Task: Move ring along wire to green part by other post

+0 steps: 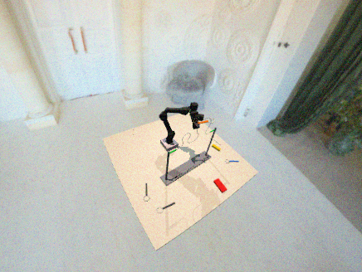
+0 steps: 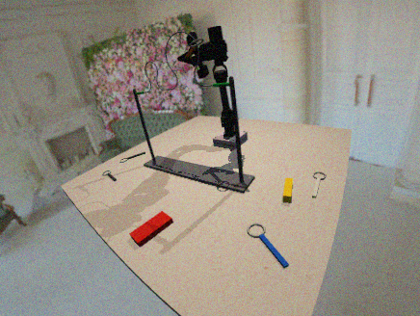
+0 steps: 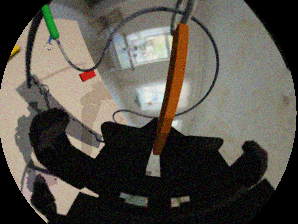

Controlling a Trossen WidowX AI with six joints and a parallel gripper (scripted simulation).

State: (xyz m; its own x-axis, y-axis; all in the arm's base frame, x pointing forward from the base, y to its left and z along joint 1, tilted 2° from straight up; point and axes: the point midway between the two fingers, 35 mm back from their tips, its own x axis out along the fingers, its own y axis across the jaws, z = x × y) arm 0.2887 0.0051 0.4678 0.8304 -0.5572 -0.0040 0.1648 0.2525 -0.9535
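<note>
Right now my gripper tip is 10 mm short of the orange-handled ring, 90 mm to the right of it and 30 mm below it. Also, from my gripper tip: red block (390 mm ahead, 50 mm to the left, 500 mm below); then yellow block (50 mm ahead, 420 mm to the left, 490 mm below); then blue-handled ring (290 mm ahead, 400 mm to the left, 500 mm below).
</note>
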